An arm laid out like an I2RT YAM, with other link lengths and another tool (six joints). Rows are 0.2 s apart.
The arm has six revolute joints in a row. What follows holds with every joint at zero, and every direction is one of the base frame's. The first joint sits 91.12 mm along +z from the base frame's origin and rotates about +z. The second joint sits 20.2 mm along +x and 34.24 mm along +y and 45.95 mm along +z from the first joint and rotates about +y. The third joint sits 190.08 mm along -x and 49.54 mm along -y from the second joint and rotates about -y. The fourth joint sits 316.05 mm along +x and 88.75 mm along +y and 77.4 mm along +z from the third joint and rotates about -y. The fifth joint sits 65.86 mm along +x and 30.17 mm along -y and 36.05 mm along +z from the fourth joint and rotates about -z. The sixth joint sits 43.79 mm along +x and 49.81 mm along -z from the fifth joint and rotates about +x. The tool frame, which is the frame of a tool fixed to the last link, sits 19 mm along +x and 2 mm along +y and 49 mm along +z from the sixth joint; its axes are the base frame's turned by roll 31.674, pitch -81.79 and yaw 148.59 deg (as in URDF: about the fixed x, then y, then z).
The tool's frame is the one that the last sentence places.
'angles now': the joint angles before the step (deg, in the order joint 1, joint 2, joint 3, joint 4, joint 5, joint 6). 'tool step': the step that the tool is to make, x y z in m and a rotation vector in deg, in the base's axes. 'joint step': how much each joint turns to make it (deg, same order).
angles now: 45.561 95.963 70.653 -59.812 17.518 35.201
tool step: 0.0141 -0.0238 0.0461 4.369 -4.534 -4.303
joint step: -3.883 -7.148 0.034 -1.021 0.024 0.445
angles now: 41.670 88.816 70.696 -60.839 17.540 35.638
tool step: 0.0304 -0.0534 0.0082 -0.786 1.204 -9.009
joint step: -9.070 -1.723 -0.015 -3.127 -0.109 -0.044
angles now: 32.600 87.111 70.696 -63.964 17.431 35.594
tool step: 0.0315 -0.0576 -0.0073 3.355 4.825 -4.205
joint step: -11.424 0.015 -0.226 -0.940 -6.250 -6.506
